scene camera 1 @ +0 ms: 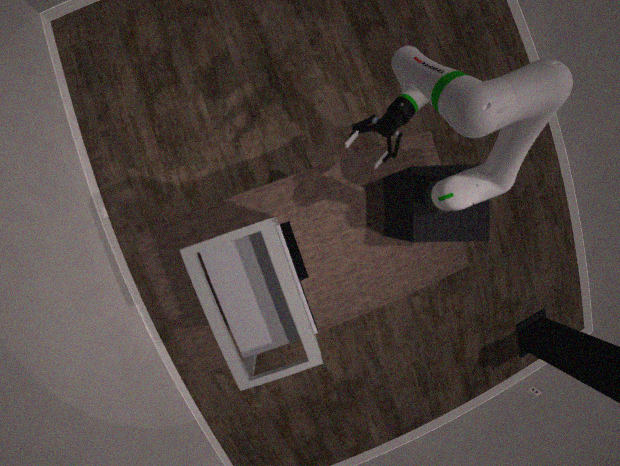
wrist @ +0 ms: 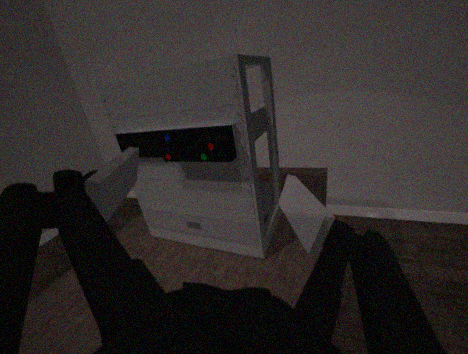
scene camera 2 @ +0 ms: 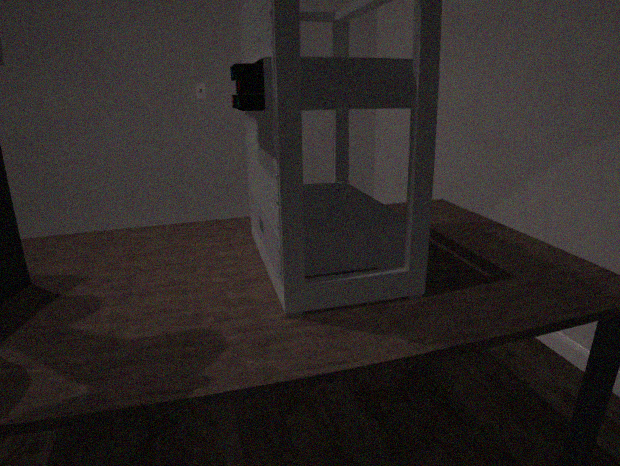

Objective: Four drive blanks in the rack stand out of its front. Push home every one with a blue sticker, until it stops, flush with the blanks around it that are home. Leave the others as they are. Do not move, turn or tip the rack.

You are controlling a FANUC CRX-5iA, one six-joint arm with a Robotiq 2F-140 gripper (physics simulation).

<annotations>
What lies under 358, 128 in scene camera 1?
My gripper.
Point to a grey rack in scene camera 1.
255, 271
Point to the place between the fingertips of my gripper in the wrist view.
214, 178
</annotations>
